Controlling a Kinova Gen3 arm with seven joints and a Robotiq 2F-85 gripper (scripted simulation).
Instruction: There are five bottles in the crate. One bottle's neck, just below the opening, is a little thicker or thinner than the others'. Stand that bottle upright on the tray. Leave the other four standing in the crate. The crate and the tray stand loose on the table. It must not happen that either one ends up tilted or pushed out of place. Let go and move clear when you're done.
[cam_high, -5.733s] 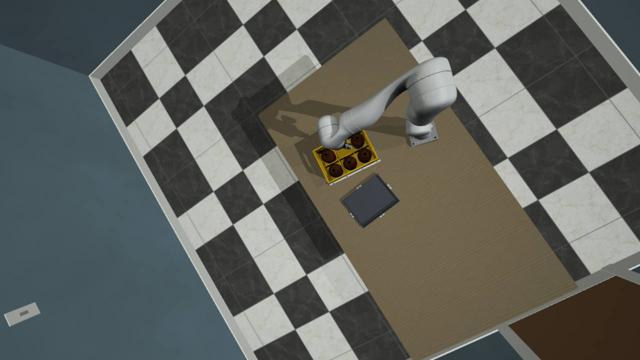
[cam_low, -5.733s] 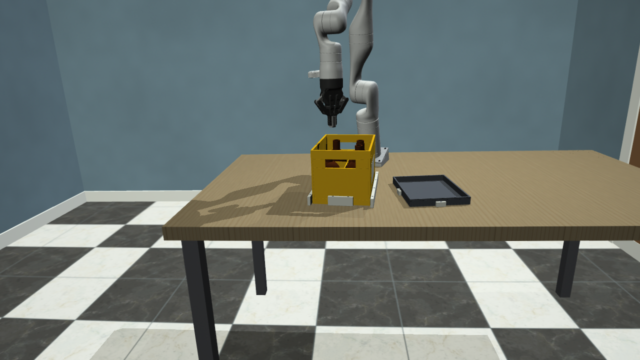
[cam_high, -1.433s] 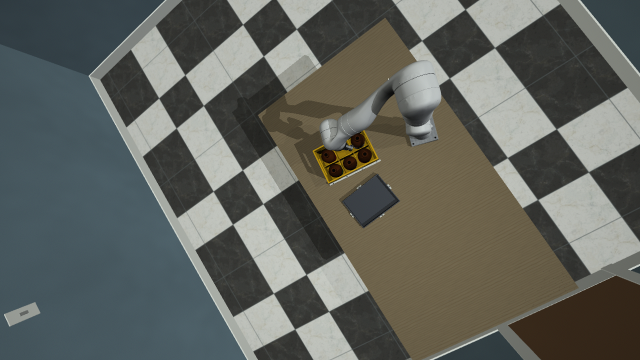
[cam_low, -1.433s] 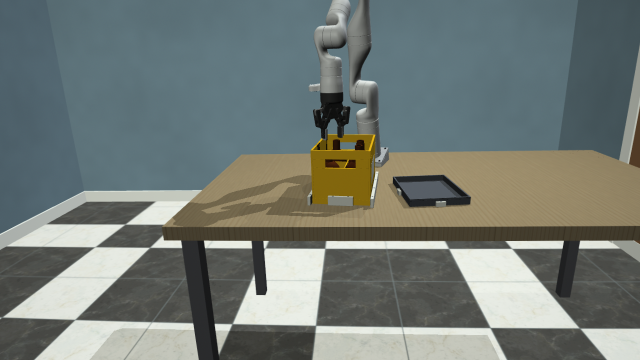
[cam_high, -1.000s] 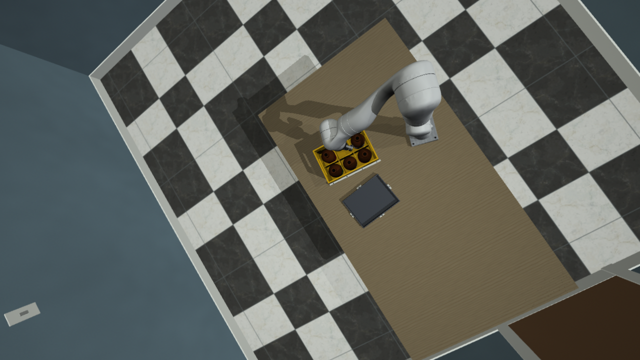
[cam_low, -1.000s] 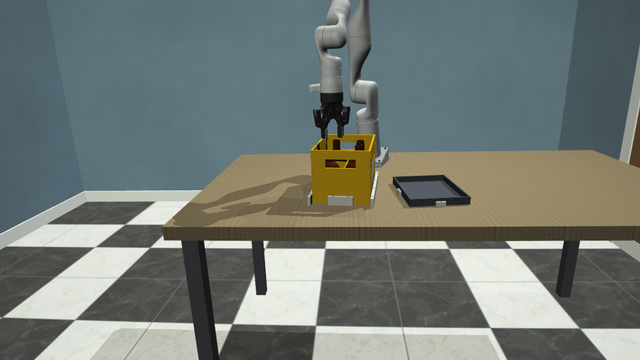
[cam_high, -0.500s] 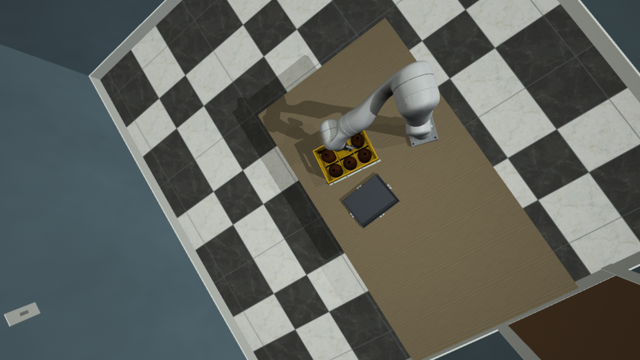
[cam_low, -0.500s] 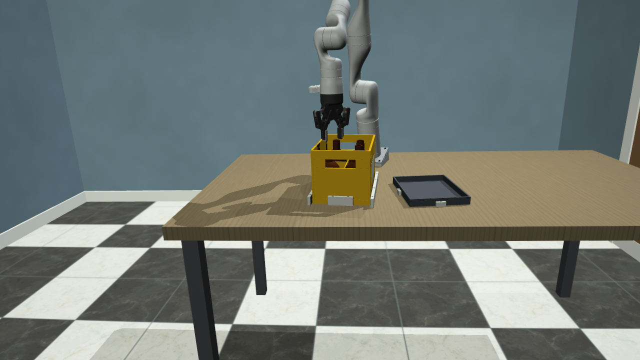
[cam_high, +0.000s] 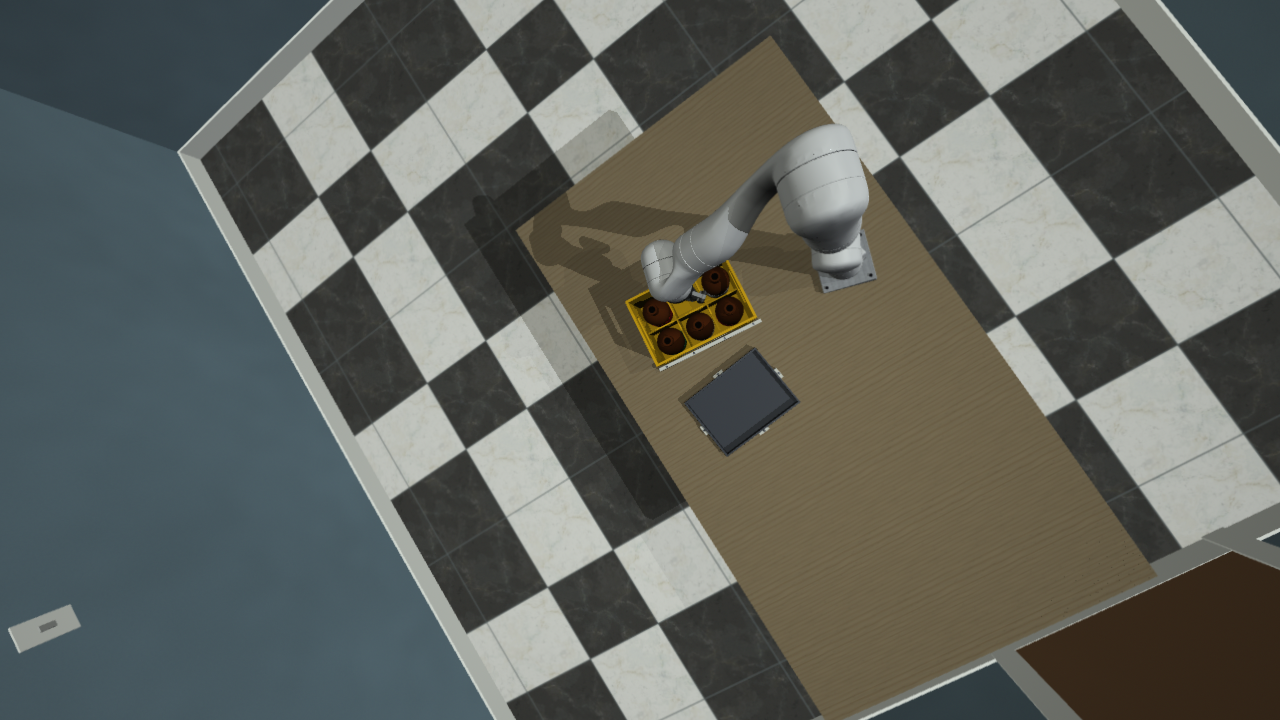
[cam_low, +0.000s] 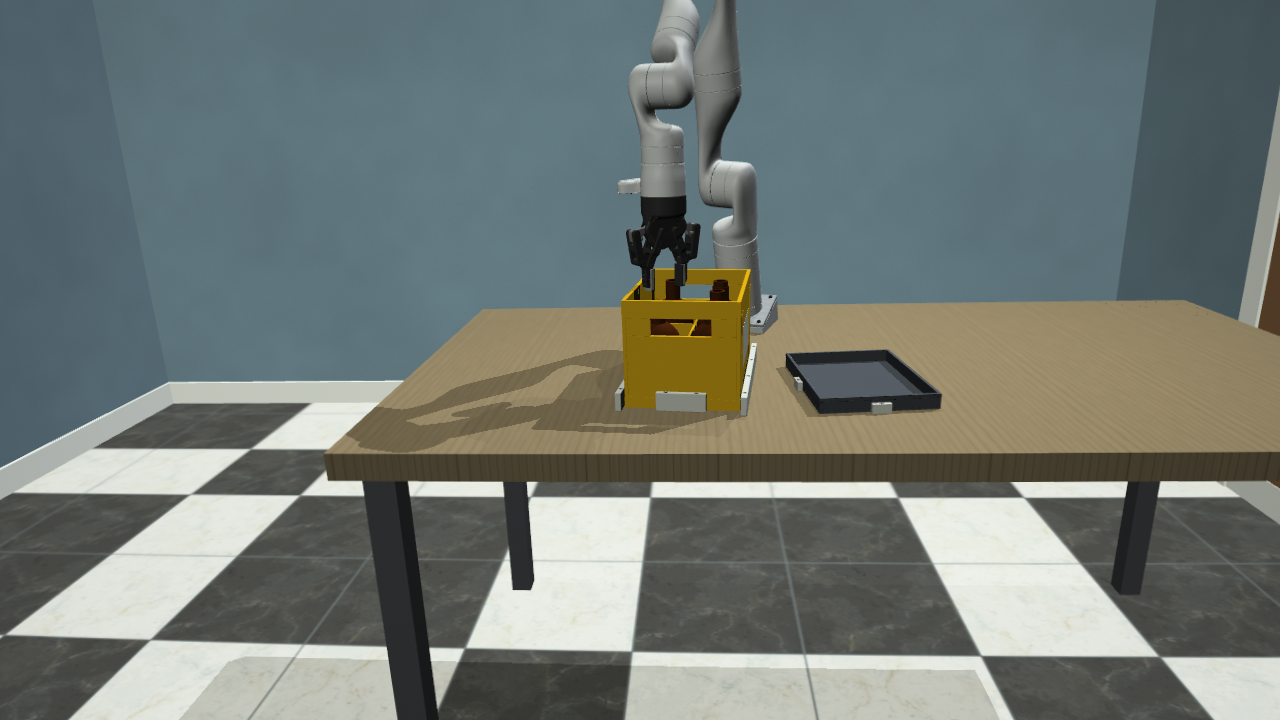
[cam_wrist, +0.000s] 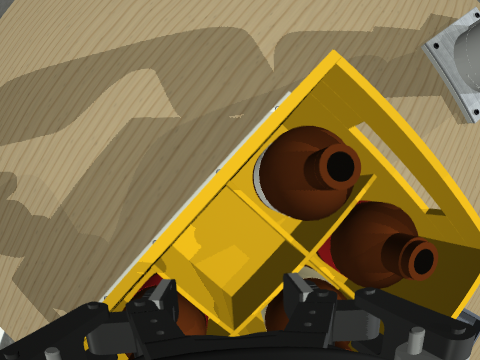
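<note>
The yellow crate lies 10 cm below my hand, 4 cm to the left of it and 1 cm ahead of it. The rest, counted from my hand: brown bottle (11 cm to the left, 9 cm below, 6 cm behind); dark tray (31 cm to the left, 17 cm below, 9 cm ahead).
</note>
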